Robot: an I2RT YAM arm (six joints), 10 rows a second.
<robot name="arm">
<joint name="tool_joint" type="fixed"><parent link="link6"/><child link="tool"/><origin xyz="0 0 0" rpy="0 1.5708 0"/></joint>
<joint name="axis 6" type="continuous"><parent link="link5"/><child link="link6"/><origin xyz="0.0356 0 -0.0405"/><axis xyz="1 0 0"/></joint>
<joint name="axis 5" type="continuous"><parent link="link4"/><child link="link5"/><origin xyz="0.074 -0.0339 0.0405"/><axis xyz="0 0 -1"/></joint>
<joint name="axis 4" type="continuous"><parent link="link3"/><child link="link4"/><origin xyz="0.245 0.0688 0.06"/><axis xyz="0 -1 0"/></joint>
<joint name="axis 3" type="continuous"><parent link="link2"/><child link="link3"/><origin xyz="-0.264 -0.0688 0"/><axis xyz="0 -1 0"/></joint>
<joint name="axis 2" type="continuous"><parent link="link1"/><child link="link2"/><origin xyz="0.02 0.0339 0.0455"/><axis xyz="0 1 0"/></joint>
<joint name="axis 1" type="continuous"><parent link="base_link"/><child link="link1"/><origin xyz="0 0 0.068"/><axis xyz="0 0 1"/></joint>
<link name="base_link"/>
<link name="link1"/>
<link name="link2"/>
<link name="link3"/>
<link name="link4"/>
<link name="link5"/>
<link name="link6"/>
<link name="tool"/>
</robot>
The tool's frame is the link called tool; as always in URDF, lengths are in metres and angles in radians. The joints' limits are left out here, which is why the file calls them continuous.
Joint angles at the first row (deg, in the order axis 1, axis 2, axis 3, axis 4, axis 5, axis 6):
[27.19 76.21 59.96 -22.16 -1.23 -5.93]
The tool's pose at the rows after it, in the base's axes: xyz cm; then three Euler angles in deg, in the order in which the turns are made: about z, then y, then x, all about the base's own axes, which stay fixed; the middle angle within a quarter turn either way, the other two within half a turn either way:
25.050 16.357 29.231 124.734 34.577 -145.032
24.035 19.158 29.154 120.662 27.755 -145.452
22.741 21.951 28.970 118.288 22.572 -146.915
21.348 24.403 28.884 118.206 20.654 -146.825
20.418 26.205 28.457 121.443 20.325 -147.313
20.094 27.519 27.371 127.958 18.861 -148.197
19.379 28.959 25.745 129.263 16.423 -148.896
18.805 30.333 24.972 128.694 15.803 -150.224
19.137 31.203 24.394 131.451 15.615 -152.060
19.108 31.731 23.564 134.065 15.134 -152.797
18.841 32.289 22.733 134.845 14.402 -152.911
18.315 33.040 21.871 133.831 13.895 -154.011
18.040 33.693 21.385 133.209 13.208 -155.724
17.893 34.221 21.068 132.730 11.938 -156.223
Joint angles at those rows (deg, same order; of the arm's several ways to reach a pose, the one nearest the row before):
[32.51 78.31 63.29 -27.64 -5.33 -9.22]
[37.82 81.45 67.05 -32.77 -6.36 -10.23]
[43.32 84.58 70.47 -36.96 -5.93 -9.51]
[48.34 86.58 72.32 -37.51 -4.41 -5.72]
[51.83 88.45 73.26 -36.98 -2.29 0.07]
[53.65 90.85 73.55 -36.28 -2.02 7.69]
[55.96 93.38 72.90 -34.81 -2.47 10.59]
[58.08 95.83 74.13 -34.95 -1.23 11.37]
[58.44 98.50 76.21 -36.01 -0.39 13.91]
[58.92 99.99 76.24 -35.40 -0.24 16.73]
[59.69 101.19 75.85 -34.24 -0.45 18.15]
[61.02 102.79 76.06 -34.03 0.23 18.01]
[61.90 104.52 77.48 -35.52 0.75 17.78]
[62.40 105.83 78.62 -36.34 0.03 17.64]

